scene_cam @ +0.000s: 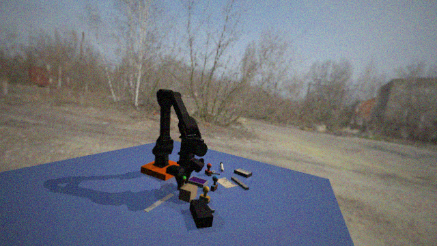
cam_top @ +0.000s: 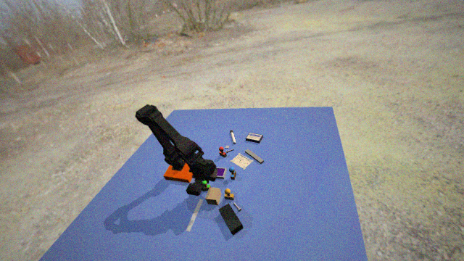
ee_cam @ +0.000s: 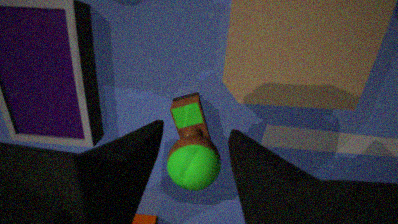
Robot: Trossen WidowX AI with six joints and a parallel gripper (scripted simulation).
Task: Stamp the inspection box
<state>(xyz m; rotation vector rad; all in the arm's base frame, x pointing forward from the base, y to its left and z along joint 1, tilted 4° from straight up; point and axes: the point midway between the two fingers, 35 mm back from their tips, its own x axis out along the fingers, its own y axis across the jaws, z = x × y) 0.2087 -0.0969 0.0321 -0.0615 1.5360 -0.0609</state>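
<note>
Now: gripper tip right at the green-knobbed stamp. From my gripper tip the other things lie so: yellow-knobbed stamp (13 cm ahead, 2 cm to the right); then purple ink pad (10 cm to the left, 2 cm below, 2 cm ahead); then tan box (6 cm ahead, 4 cm to the right).
</note>
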